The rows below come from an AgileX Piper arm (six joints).
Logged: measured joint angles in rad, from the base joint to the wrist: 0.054 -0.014 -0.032 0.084 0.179 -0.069; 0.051 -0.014 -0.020 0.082 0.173 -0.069; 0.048 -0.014 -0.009 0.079 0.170 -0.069; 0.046 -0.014 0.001 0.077 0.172 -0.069; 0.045 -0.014 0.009 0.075 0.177 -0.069; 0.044 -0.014 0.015 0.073 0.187 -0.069; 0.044 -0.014 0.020 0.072 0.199 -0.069; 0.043 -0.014 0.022 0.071 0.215 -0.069; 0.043 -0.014 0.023 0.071 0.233 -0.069; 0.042 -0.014 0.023 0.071 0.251 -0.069; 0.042 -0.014 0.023 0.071 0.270 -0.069; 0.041 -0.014 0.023 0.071 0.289 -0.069; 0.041 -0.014 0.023 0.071 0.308 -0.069; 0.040 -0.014 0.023 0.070 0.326 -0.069; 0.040 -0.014 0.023 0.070 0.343 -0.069; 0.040 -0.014 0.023 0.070 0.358 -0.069; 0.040 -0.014 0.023 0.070 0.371 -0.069; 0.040 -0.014 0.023 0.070 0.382 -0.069; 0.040 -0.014 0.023 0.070 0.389 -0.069
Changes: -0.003 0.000 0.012 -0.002 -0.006 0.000; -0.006 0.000 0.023 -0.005 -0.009 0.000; -0.008 0.000 0.033 -0.007 -0.007 0.000; -0.009 0.000 0.041 -0.009 -0.002 0.000; -0.010 0.000 0.047 -0.011 0.008 0.000; -0.010 0.000 0.052 -0.012 0.020 0.000; -0.011 0.000 0.054 -0.013 0.036 0.000; -0.011 0.000 0.055 -0.013 0.054 0.000; -0.012 0.000 0.055 -0.013 0.072 0.000; -0.012 0.000 0.055 -0.013 0.091 0.000; -0.013 0.000 0.055 -0.013 0.110 0.000; -0.013 0.000 0.055 -0.013 0.129 0.000; -0.014 0.000 0.055 -0.014 0.147 0.000; -0.014 0.000 0.055 -0.014 0.164 0.000; -0.014 0.000 0.055 -0.014 0.179 0.000; -0.014 0.000 0.055 -0.014 0.192 0.000; -0.014 0.000 0.055 -0.014 0.203 0.000; -0.014 0.000 0.055 -0.014 0.210 0.000
